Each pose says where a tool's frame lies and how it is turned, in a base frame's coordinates. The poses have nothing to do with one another.
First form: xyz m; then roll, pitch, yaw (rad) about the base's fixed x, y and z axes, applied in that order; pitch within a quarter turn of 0, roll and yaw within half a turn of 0.
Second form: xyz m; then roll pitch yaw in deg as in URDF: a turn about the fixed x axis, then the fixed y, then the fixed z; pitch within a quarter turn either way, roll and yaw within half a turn. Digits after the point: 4 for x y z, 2 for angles.
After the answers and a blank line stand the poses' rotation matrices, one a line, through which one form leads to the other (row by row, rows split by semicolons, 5 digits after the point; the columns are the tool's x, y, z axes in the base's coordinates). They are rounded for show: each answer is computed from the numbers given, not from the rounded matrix.
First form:
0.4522, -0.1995, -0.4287, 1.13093, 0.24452, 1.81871
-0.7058, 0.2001, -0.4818, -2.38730, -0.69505, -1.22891
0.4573, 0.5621, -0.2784, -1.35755, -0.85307, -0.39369
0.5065, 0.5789, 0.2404, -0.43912, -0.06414, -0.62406
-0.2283, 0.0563, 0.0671, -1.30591, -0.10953, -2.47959
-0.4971, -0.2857, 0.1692, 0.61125, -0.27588, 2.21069
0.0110, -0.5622, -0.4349, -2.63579, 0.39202, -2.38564
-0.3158, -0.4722, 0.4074, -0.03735, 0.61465, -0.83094
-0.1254, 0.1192, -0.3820, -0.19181, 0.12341, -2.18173
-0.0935, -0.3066, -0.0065, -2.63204, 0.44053, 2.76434
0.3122, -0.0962, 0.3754, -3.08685, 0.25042, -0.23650
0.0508, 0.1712, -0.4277, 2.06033, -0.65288, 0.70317
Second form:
0.4522, -0.1995, -0.4287, 64.80, 14.01, 104.20
-0.7058, 0.2001, -0.4818, -136.78, -39.82, -70.41
0.4573, 0.5621, -0.2784, -77.78, -48.88, -22.56
0.5065, 0.5789, 0.2404, -25.16, -3.67, -35.76
-0.2283, 0.0563, 0.0671, -74.82, -6.28, -142.07
-0.4971, -0.2857, 0.1692, 35.02, -15.81, 126.66
0.0110, -0.5622, -0.4349, -151.02, 22.46, -136.69
-0.3158, -0.4722, 0.4074, -2.14, 35.22, -47.61
-0.1254, 0.1192, -0.3820, -10.99, 7.07, -125.00
-0.0935, -0.3066, -0.0065, -150.80, 25.24, 158.39
0.3122, -0.0962, 0.3754, -176.86, 14.35, -13.55
0.0508, 0.1712, -0.4277, 118.05, -37.41, 40.29

-0.23808 -0.46655 0.85185; 0.94059 0.10786 0.32196; -0.24209 0.87789 0.41315
0.25749 -0.53955 0.80161; -0.72357 -0.65749 -0.21012; 0.64042 -0.52592 -0.55970
0.60736 0.76110 0.22768; -0.25228 -0.08698 0.96374; 0.75330 -0.64278 0.13919
0.80984 0.55101 0.20135; -0.58313 0.71860 0.37891; 0.06410 -0.42427 0.90326
-0.78404 0.07771 0.61583; -0.61101 -0.27135 -0.74366; 0.10931 -0.95934 0.26023
-0.57453 -0.56357 0.59355; 0.77183 -0.61439 0.16374; 0.27239 0.55219 0.78796
-0.67242 -0.46540 0.57555; -0.63394 0.76349 -0.12327; -0.38206 -0.44775 -0.80842
0.55079 0.72353 0.41609; -0.60339 0.68962 -0.40044; -0.57667 -0.03051 0.81641
-0.56927 0.81755 0.08683; -0.81288 -0.54389 -0.20834; -0.12310 -0.18919 0.97419
-0.84092 0.51495 0.16639; 0.33320 0.73496 -0.59061; -0.42642 -0.44122 -0.78962
0.94184 -0.24713 -0.22773; -0.22699 -0.96753 0.11117; -0.24781 -0.05301 -0.96736
0.60592 -0.10490 0.78858; 0.51365 -0.70536 -0.48850; 0.60748 0.70104 -0.37351

